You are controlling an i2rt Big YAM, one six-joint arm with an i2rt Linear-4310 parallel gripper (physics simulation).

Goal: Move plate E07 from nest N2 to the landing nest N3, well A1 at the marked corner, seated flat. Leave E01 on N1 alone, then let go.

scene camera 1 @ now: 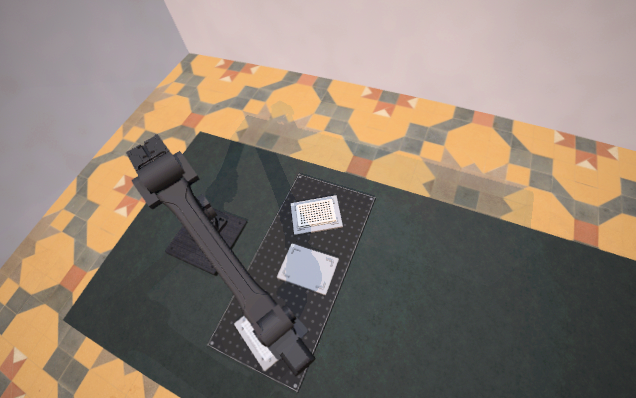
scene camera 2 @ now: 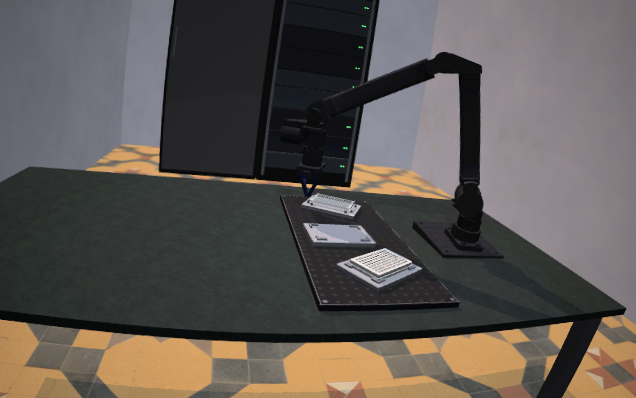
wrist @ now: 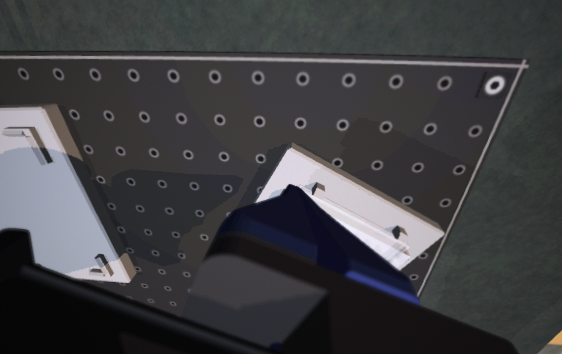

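Note:
Plate E07 [scene camera 2: 333, 203] [scene camera 1: 250, 338] [wrist: 372, 238], a white well plate, lies on nest N2 [wrist: 350, 190] at the far end of the black breadboard [scene camera 2: 352, 293] [scene camera 1: 348, 223] [wrist: 273, 99]. My gripper [scene camera 2: 308, 191] [wrist: 289, 195] has its blue fingers shut together, with nothing between them. Their tip points down at the plate's edge, just above it. In scene camera 1 the wrist hides the fingers. The empty landing nest N3 [scene camera 2: 338, 234] [scene camera 1: 307, 268] [wrist: 67, 213] lies in the middle of the board. Plate E01 [scene camera 2: 380, 260] [scene camera 1: 316, 212] sits on nest N1 at the other end.
The arm's base plate [scene camera 2: 455, 245] [scene camera 1: 202, 244] stands on the dark green table beside the board. A tall black server rack [scene camera 2: 224, 85] stands behind the table. The arm's long link [scene camera 1: 224, 253] hangs over the board's edge.

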